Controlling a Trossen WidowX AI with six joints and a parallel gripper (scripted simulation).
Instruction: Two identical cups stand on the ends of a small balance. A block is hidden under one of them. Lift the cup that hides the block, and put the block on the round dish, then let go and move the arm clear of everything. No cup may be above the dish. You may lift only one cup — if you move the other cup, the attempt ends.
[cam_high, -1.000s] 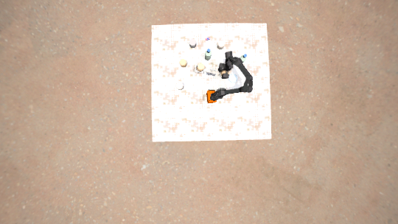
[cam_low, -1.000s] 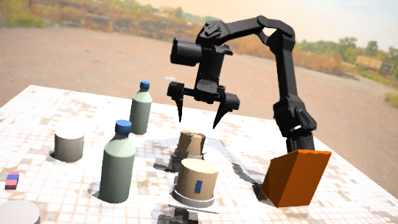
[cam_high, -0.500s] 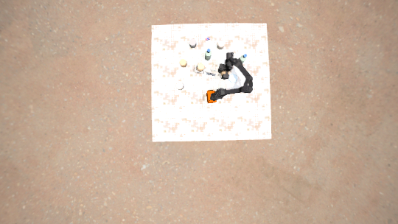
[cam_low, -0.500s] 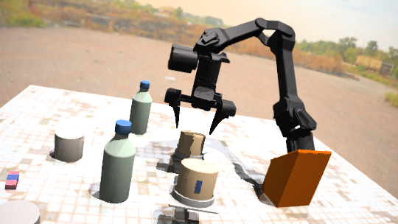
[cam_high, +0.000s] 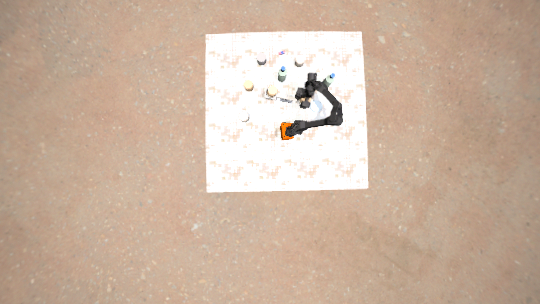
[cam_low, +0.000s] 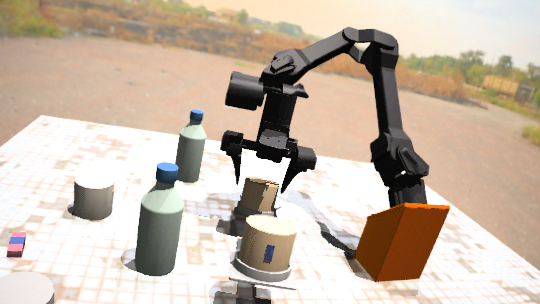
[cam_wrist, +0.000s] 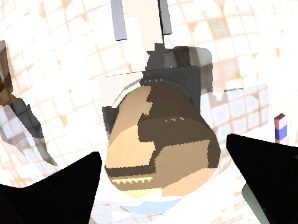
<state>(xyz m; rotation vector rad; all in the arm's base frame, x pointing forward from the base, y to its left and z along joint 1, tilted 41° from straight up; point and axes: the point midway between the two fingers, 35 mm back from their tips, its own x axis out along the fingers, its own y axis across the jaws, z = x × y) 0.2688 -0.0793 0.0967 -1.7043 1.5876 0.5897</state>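
Right now the balance beam is 14 cm to the left of my gripper tip, 4 cm below it and 2 cm ahead of it.
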